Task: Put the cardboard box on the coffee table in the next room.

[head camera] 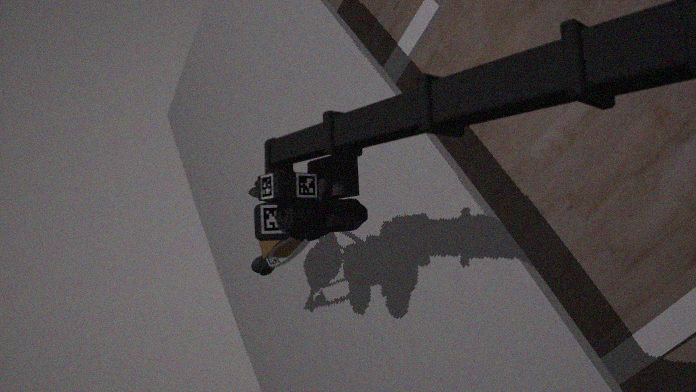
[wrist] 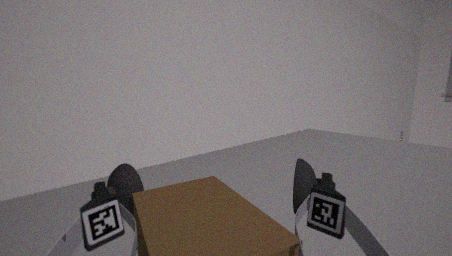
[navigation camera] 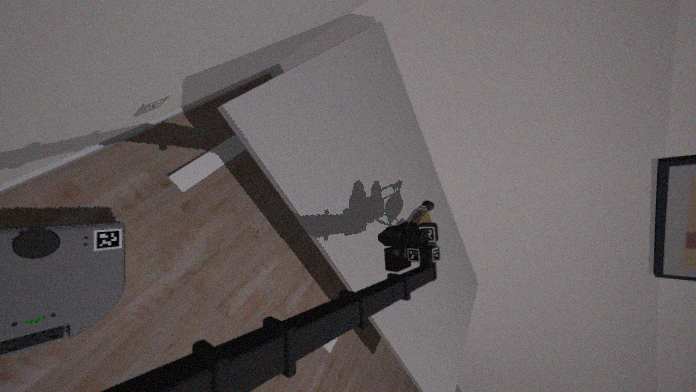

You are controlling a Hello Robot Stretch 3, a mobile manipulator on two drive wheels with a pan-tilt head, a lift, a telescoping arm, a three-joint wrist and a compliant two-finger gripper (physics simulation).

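Note:
The cardboard box (head camera: 267,247) (navigation camera: 426,217) (wrist: 215,220) is brown. In the wrist view it sits between the two fingers, with its top showing at the bottom middle. My gripper (head camera: 258,228) (navigation camera: 432,227) (wrist: 210,180) is shut on it, fingertips at its sides. The gripper and box are raised over a white table (head camera: 450,325) (navigation camera: 320,125) (wrist: 380,200), and their shadow falls apart from them on its top. In the head and navigation views the wrist hides most of the box. I cannot identify a coffee table in another room in these views.
The telescoping arm (head camera: 510,75) (navigation camera: 320,320) reaches across the table's near edge. My base (navigation camera: 65,290) stands on the wood floor (navigation camera: 225,250). A white table leg (navigation camera: 197,172) shows below the edge. Walls stand behind the table, and a framed picture (navigation camera: 662,220) hangs at the right.

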